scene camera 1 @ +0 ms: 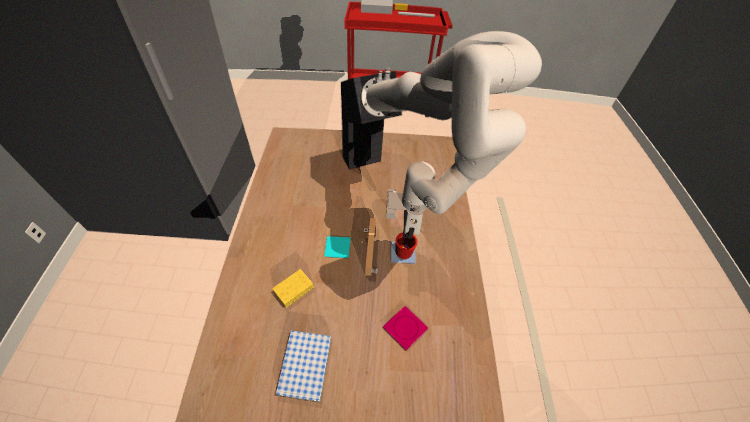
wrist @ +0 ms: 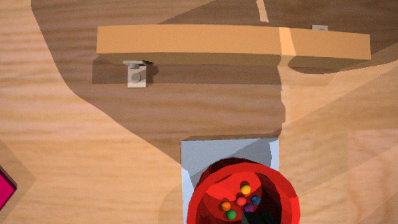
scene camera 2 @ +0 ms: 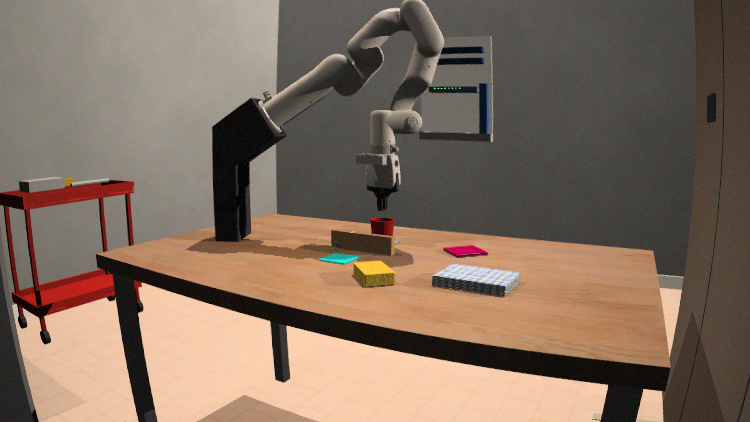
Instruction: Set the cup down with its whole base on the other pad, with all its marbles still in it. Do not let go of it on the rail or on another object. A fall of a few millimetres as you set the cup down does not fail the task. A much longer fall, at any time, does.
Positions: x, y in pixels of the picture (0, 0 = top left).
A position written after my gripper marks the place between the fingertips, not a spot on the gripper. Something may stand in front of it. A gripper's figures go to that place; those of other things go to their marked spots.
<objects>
My gripper (scene camera 2: 382, 210) is 1.61 m from the lens. A wooden rail (scene camera 2: 358, 241) is 1.51 m from the lens.
</objects>
